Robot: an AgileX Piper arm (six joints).
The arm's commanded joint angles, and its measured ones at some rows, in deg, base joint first. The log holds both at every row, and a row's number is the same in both.
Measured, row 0: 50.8 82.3 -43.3 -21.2 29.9 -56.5
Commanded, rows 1 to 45: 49.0 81.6 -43.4 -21.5 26.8 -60.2; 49.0 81.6 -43.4 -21.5 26.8 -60.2; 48.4 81.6 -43.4 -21.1 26.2 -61.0; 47.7 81.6 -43.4 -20.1 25.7 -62.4; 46.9 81.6 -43.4 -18.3 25.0 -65.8; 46.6 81.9 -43.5 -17.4 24.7 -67.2; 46.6 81.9 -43.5 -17.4 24.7 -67.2; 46.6 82.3 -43.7 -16.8 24.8 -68.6; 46.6 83.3 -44.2 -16.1 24.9 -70.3; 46.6 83.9 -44.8 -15.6 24.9 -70.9; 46.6 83.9 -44.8 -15.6 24.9 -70.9; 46.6 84.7 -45.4 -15.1 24.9 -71.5; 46.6 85.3 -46.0 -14.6 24.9 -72.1; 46.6 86.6 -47.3 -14.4 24.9 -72.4; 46.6 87.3 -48.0 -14.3 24.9 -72.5; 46.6 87.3 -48.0 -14.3 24.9 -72.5; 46.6 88.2 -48.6 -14.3 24.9 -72.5; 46.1 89.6 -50.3 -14.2 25.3 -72.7; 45.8 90.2 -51.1 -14.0 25.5 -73.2; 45.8 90.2 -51.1 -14.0 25.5 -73.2; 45.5 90.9 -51.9 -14.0 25.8 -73.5; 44.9 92.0 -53.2 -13.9 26.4 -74.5; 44.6 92.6 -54.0 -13.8 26.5 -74.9; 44.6 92.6 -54.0 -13.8 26.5 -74.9; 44.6 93.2 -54.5 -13.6 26.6 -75.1; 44.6 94.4 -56.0 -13.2 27.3 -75.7; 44.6 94.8 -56.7 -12.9 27.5 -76.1; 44.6 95.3 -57.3 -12.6 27.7 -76.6; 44.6 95.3 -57.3 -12.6 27.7 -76.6; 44.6 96.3 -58.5 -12.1 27.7 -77.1; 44.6 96.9 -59.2 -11.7 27.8 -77.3; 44.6 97.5 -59.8 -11.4 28.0 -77.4; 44.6 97.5 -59.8 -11.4 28.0 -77.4; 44.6 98.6 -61.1 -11.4 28.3 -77.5; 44.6 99.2 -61.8 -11.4 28.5 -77.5; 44.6 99.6 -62.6 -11.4 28.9 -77.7; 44.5 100.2 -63.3 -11.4 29.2 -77.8; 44.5 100.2 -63.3 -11.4 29.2 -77.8; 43.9 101.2 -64.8 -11.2 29.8 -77.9; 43.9 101.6 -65.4 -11.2 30.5 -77.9; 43.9 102.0 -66.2 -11.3 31.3 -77.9; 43.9 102.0 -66.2 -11.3 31.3 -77.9; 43.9 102.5 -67.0 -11.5 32.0 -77.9; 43.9 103.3 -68.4 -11.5 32.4 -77.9; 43.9 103.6 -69.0 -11.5 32.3 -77.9
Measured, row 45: 44.2 103.0 -66.9 -11.2 32.7 -77.2
